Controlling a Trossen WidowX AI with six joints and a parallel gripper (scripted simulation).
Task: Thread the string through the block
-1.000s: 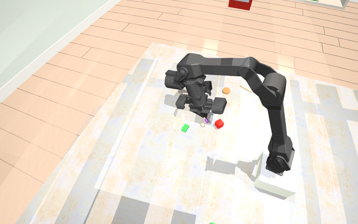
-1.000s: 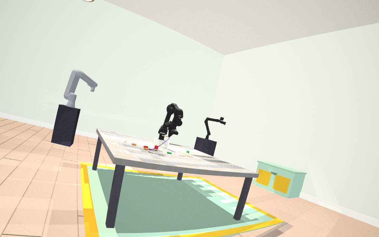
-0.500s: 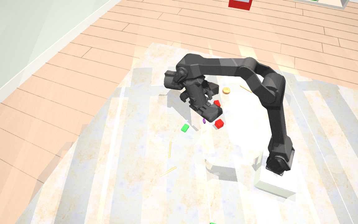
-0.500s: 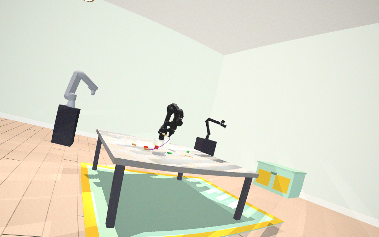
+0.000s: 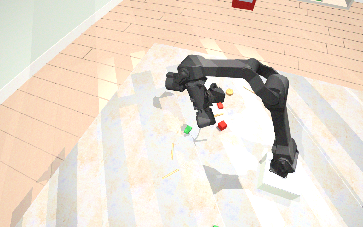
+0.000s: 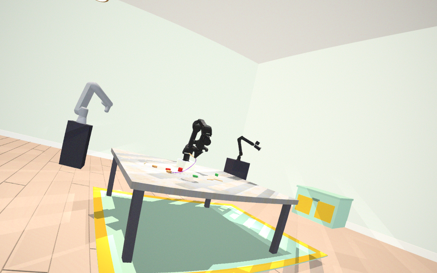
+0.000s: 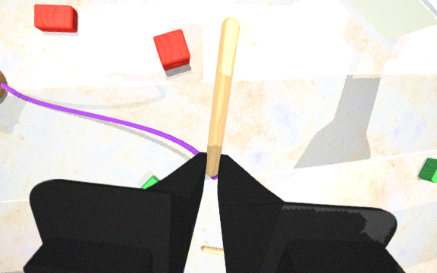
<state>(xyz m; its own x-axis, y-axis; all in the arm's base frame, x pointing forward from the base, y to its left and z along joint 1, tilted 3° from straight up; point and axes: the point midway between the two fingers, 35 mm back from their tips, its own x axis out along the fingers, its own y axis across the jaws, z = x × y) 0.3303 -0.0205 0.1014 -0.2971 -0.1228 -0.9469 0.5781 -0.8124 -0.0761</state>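
My gripper tip is 1 cm past the thin wooden stick, 1 cm to the left of it and 1 cm below it. Round my gripper tip: flat red block (1 cm ahead, 19 cm to the right, 13 cm below); then green block (8 cm ahead, 1 cm to the left, 13 cm below); then red wooden block (5 cm behind, 8 cm to the right, 12 cm below).
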